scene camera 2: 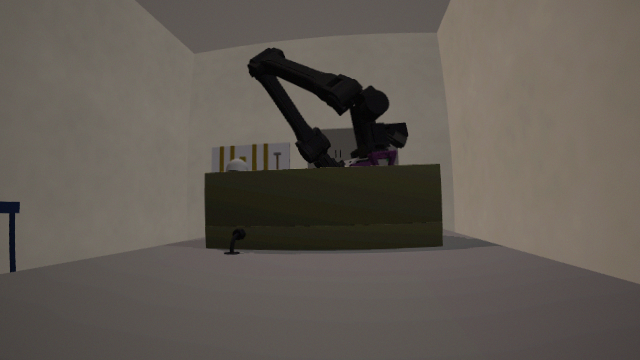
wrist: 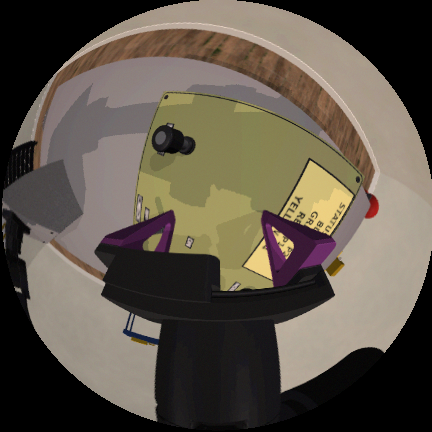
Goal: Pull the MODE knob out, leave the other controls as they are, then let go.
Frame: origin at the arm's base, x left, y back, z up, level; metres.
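Seen in the pictures: gripper, fingertip midpoint: (wrist: 217, 214).
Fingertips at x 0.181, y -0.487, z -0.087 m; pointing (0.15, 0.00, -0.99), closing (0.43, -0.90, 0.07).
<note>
A point is followed by its place in that frame.
The yellow-green control panel (wrist: 235, 130) @(x 0.266, y -0.467, z -0.110 m) lies under the gripper in the wrist view. A black knob (wrist: 169, 139) @(x 0.231, y -0.418, z -0.082 m) stands out from the panel near its upper left corner, beyond the fingertips and apart from them. Its label is mostly hidden, so I cannot tell whether it is the MODE knob. Several small white labels show lower on the panel, too small to read. My gripper (wrist: 217, 214) @(x 0.181, y -0.487, z -0.087 m) (scene camera 2: 372, 160) is open and empty, its purple fingers wide apart over the lower part of the panel. The gripper body hides the panel's lower edge and any controls there.
A yellow STATUS card (wrist: 320, 182) @(x 0.265, y -0.562, z -0.070 m) is on the panel's right side. A red round object (wrist: 371, 205) shows beyond the panel's right edge. A grey box-like object (wrist: 42, 200) @(x 0.035, y -0.083, z -0.104 m) is at the left. In the scene view, an olive bench front (scene camera 2: 320, 200) @(x 0.068, y -0.625, z -0.116 m) hides the fingertips; a white dome (scene camera 2: 237, 165) @(x -0.119, y -0.612, z -0.034 m) stands behind its edge.
</note>
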